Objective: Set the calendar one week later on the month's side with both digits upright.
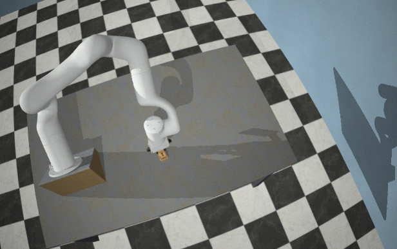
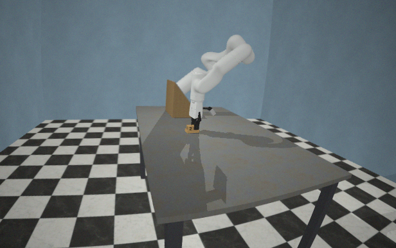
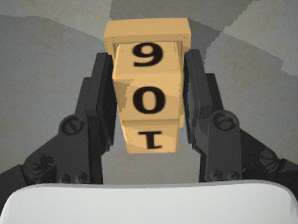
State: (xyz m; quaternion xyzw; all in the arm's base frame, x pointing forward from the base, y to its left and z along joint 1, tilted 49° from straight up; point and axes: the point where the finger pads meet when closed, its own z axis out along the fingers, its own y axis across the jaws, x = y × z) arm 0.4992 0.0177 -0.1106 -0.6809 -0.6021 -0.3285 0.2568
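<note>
Now: the tray 3 cm below my hand and 2 cm to the right of it.
</note>
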